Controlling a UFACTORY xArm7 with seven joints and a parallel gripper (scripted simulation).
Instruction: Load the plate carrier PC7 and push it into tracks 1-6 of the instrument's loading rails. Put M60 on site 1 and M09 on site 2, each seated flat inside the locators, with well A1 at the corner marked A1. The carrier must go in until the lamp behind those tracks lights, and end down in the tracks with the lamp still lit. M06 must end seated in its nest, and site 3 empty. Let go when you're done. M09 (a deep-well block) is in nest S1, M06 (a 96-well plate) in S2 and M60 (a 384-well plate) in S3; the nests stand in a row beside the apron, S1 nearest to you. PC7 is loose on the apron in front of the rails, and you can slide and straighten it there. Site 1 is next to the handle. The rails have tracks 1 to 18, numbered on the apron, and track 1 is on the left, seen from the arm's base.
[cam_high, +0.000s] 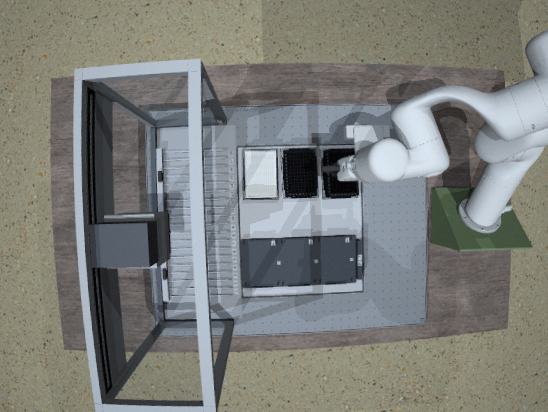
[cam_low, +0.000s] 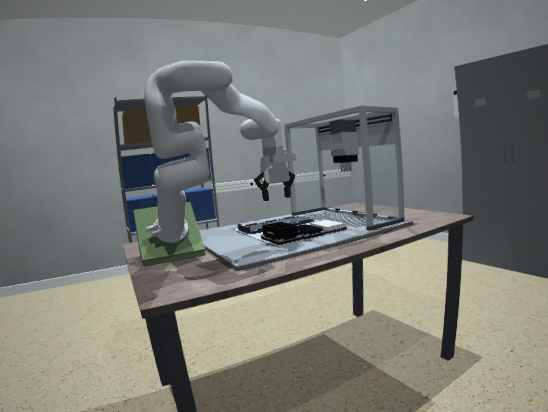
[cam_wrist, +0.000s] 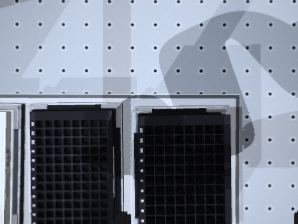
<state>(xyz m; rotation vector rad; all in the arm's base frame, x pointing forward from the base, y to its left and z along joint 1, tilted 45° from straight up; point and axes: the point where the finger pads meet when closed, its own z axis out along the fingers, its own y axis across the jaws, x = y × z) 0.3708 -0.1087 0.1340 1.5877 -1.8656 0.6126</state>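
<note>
Right now my hand is 13 cm above the black deep-well block M09. The rest, counted from my hand: pale 384-well plate M60: 22 cm ahead, 3 cm to the right, 14 cm below; nest S1: 16 cm below; nest S3: 22 cm ahead, 3 cm to the right, 16 cm below.
</note>
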